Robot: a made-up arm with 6 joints. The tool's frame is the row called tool. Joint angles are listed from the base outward. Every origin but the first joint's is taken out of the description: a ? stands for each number. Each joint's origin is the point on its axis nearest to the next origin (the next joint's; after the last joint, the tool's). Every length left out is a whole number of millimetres.
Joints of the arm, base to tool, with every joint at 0 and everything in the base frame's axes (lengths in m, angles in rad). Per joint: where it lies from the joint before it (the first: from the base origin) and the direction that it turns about. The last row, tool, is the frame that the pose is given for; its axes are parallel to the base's.
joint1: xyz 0 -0.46 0.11 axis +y
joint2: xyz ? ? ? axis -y
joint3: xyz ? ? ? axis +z
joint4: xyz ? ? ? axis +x
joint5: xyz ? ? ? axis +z
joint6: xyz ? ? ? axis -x
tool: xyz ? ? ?
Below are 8 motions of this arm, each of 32 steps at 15 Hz.
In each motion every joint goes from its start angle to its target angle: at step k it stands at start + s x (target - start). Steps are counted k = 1, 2, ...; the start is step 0. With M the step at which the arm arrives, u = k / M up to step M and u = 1 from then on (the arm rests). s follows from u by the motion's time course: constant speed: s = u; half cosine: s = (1 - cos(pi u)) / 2; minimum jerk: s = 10 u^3 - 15 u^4 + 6 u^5.
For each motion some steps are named. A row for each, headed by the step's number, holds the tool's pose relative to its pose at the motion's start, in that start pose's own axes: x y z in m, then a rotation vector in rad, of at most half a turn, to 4 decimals.
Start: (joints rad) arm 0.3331 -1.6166 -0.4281 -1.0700 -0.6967 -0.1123
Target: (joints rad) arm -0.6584 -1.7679 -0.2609 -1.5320 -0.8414 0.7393
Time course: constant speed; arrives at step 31
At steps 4, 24, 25, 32:
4: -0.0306 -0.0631 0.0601 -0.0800 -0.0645 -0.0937
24: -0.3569 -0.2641 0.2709 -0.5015 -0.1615 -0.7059
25: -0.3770 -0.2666 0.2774 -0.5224 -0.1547 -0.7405
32: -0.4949 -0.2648 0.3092 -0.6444 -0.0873 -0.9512

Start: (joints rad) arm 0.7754 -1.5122 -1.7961 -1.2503 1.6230 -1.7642
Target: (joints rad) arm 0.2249 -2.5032 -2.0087 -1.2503 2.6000 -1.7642
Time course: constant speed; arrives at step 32
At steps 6, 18, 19, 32:
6: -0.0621 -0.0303 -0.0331 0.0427 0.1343 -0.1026
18: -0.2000 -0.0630 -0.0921 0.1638 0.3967 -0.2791
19: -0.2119 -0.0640 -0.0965 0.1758 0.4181 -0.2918
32: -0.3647 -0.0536 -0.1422 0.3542 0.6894 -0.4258

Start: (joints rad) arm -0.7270 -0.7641 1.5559 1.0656 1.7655 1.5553
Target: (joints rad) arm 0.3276 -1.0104 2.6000 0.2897 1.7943 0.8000
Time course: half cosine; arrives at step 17
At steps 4, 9, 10, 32:
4: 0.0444 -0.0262 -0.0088 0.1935 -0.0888 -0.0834
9: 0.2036 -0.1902 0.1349 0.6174 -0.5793 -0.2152
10: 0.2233 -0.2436 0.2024 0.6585 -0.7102 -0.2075
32: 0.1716 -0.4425 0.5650 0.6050 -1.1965 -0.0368

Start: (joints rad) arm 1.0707 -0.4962 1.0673 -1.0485 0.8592 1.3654
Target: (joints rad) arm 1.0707 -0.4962 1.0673 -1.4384 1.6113 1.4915
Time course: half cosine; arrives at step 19
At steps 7, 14, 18, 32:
7: 0.0612 0.0414 0.0906 -0.1034 -0.2030 0.1366
14: 0.1104 0.1596 0.2467 -0.2297 -0.5721 0.3987
18: 0.1091 0.1985 0.2863 -0.2495 -0.6781 0.4759
32: 0.1089 0.2002 0.2880 -0.2501 -0.6828 0.4794

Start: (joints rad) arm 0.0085 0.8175 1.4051 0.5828 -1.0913 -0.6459
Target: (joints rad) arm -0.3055 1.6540 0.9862 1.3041 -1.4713 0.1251
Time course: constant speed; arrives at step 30
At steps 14, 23, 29, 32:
14: 0.1441 -0.1147 0.0493 -0.2133 -0.3299 -0.0800
23: 0.2446 -0.1433 0.0911 -0.2950 -0.4770 -0.1097
29: 0.3141 -0.1433 0.1298 -0.3439 -0.5462 -0.1088
32: 0.3256 -0.1419 0.1373 -0.3526 -0.5558 -0.1067

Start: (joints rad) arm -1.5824 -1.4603 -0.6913 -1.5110 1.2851 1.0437
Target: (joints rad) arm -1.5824 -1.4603 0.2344 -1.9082 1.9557 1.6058
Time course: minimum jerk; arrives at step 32
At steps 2, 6, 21, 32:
2: 0.0004 -0.0002 0.0023 -0.0035 -0.0013 0.0010
6: 0.0082 -0.0016 0.0508 -0.0760 -0.0272 0.0230
21: 0.0061 0.3423 0.6388 -1.1550 -0.3320 0.4081
32: -0.0305 0.5270 0.7045 -1.4535 -0.3907 0.5543

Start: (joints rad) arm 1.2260 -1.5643 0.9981 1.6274 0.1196 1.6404
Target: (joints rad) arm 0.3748 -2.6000 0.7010 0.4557 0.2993 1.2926
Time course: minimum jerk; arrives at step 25
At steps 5, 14, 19, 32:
5: 0.0024 -0.0034 0.0209 -0.0405 -0.0043 -0.0101
14: 0.0349 0.0023 0.1829 -0.4295 0.0145 -0.0443
19: 0.0631 0.0255 0.2303 -0.6305 0.0747 -0.0134
32: 0.0736 0.0342 0.2382 -0.6916 0.1016 0.0034

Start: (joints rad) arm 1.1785 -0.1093 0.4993 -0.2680 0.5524 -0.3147
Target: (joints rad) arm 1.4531 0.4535 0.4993 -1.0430 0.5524 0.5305
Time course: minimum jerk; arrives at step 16
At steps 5, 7, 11, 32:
5: -0.0197 -0.0225 0.1032 -0.3146 0.0448 -0.0265
7: -0.0359 -0.0038 0.2201 -0.6693 0.1020 -0.0562
11: -0.0392 0.1636 0.3967 -1.4167 0.2607 -0.1168
32: -0.0266 0.2600 0.4203 -1.7185 0.3470 -0.1389

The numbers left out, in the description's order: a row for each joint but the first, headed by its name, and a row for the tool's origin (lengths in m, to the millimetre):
joint2: 0.08 0 -0.11
joint3: -0.12 0 0.12
joint4: 0.2 0.31 0
joint5: 0 0.09 -0.07
joint6: 0.25 -0.03 0
tool: 0 -0.4 -0.09

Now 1 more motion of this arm.
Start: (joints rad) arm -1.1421 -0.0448 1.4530 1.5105 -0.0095 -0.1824
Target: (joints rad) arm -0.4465 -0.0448 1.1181 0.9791 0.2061 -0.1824
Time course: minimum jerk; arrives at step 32
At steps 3, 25, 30, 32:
3: 0.0017 0.0021 0.0005 0.0012 -0.0022 0.0012
25: 0.1430 0.1670 0.1435 0.1140 -0.2458 -0.0097
30: 0.1476 0.1694 0.1566 0.1207 -0.2575 -0.0229
32: 0.1477 0.1695 0.1570 0.1210 -0.2578 -0.0233

